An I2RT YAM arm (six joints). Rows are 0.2 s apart.
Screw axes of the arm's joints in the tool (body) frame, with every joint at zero. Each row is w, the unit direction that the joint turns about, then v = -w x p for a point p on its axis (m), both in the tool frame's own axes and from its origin. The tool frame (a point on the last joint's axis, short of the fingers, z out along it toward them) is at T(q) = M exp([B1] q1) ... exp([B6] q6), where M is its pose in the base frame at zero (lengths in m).
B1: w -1 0 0 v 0 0.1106 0
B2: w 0 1 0 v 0.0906 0 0.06
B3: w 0 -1 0 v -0.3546 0 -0.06
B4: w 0 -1 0 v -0.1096 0 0
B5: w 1 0 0 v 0 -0.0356 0
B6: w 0 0 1 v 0 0 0
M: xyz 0.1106 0 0.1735 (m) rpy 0 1.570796 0 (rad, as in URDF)
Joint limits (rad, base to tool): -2.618..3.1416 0..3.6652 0..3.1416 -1.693..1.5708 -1.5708..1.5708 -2.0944..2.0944
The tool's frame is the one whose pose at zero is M.
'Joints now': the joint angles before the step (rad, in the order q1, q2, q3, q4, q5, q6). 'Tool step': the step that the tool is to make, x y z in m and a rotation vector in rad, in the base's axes. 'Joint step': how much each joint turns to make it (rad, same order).
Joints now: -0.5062 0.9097 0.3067 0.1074 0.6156 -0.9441
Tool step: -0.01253 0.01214 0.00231 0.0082 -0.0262 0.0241
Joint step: 0.0258 -0.1303 -0.0277 -0.0961 -0.0078 0.0221
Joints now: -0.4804 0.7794 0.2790 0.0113 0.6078 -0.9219
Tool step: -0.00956 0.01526 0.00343 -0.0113 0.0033 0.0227
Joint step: 0.0692 -0.1224 -0.0094 -0.1196 0.0465 0.0145
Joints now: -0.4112 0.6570 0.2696 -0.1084 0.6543 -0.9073
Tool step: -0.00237 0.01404 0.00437 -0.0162 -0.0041 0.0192
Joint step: 0.0988 -0.0600 0.0096 -0.0818 0.0763 0.0341
